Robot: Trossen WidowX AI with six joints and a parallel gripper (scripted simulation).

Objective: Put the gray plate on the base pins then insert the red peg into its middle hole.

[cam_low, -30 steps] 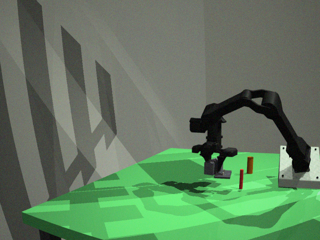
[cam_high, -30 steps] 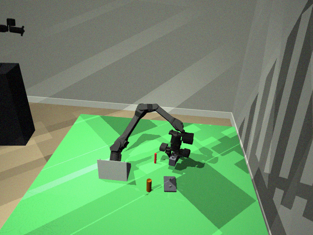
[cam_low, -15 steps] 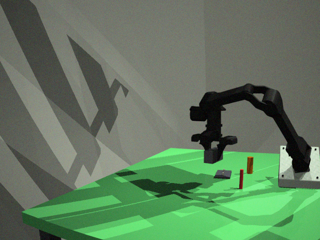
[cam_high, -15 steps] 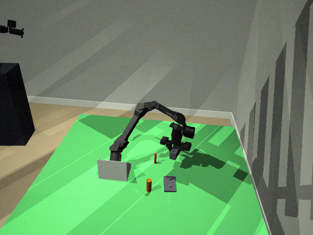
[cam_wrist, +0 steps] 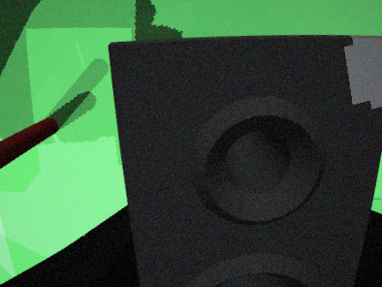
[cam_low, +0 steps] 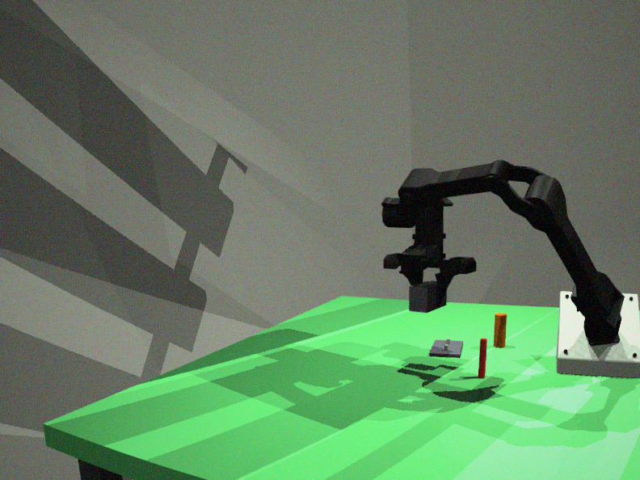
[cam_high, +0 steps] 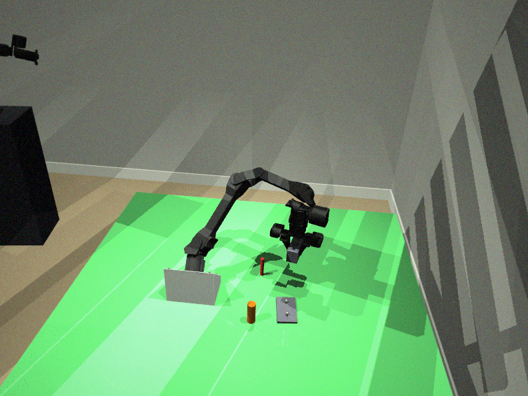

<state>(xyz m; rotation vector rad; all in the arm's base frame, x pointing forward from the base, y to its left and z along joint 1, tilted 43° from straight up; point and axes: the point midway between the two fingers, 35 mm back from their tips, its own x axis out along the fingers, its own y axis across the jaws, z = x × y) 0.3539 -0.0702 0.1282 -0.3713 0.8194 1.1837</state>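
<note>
Right now my gripper tip is 15 cm to the left of the gray base, 13 cm above it and 4 cm past it. The rest, counted from my gripper tip: orange cylinder (20 cm to the right, 16 cm behind, 10 cm below); red peg (11 cm behind, 10 cm below, 4 cm to the left); gray plate (3 cm above).
</note>
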